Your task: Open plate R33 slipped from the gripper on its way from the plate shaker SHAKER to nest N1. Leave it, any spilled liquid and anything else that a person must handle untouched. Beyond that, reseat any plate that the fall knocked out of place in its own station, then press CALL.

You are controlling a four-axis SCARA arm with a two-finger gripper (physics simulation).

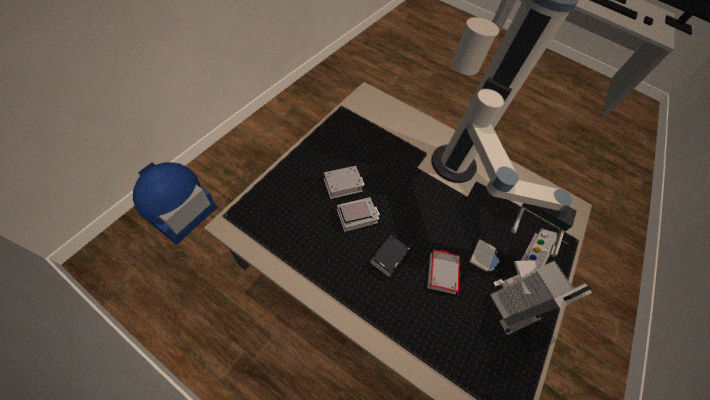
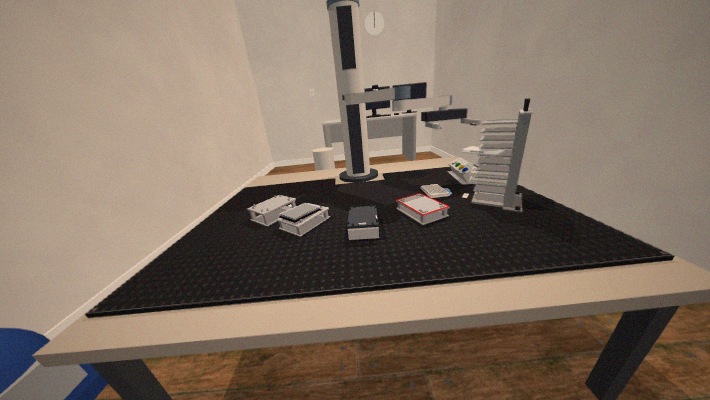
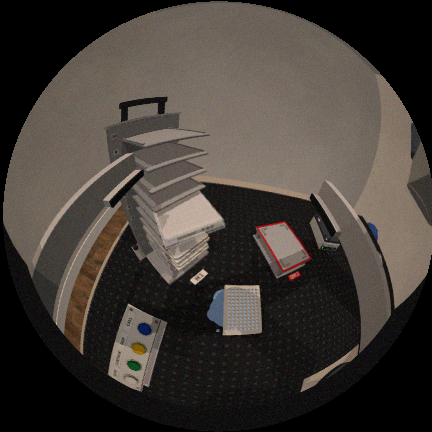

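Where they show: gripper, fingertip midpoint: [image 1: 533,243] [image 2: 458,124] [image 3: 230,168]; arm's base, origin of the base link: [image 1: 453,164] [image 2: 358,176].
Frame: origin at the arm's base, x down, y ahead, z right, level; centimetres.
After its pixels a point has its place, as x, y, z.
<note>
My gripper [image 1: 538,232] {-30.8, 44.7, -41.1} [image 2: 452,124] {-30.8, 44.7, -41.1} [image 3: 230,168] {-30.8, 44.7, -41.1} is open and empty, high above the mat near the shelf tower and the button panel. The dropped plate R33 [image 1: 484,254] {-2.7, 41.7, -33.7} [image 2: 435,190] {-2.4, 42.8, -33.7} [image 3: 242,310] {-2.6, 41.4, -33.5} lies on the mat, with a blue spill [image 1: 494,263] {-1.2, 42.0, -39.7} [image 3: 216,307] {-1.4, 42.0, -39.2} beside and partly under it. A white plate [image 1: 526,270] {-21.7, 50.6, -45.6} [image 2: 484,150] {-21.6, 54.2, -47.3} [image 3: 190,217] {-21.7, 48.7, -45.2} juts out of a middle shelf of the tower [image 1: 555,280] {-31.6, 54.7, -52.0} [image 2: 517,160] {-19.5, 64.3, -53.1} [image 3: 113,137] {-32.4, 52.6, -59.3}. The blue CALL button [image 1: 533,257] {-8.3, 33.1, -51.8} [image 2: 465,169] {-8.1, 33.5, -51.7} [image 3: 145,328] {-8.1, 33.0, -51.5} is at one end of the button row. I cannot read SHAKER or N1.
A red-rimmed station [image 1: 445,270] {-5.3, 60.8, -21.5} [image 2: 422,205] {-5.3, 62.8, -21.2} [image 3: 284,245] {-5.3, 59.5, -21.7} stands near the dropped plate. A dark-topped device [image 1: 391,254] {-6.8, 69.0, 1.0} [image 2: 363,220] {-6.8, 72.5, 1.5} [image 3: 326,234] {-6.8, 64.5, -2.0} stands beyond it. Two pale stations [image 1: 344,181] {-6.9, 50.7, 38.0} [image 1: 357,211] {-6.6, 60.4, 24.1} stand farther left; one bears a plate. The arm's column [image 2: 356,135] {-26.3, 7.7, -0.6} rises behind the mat.
</note>
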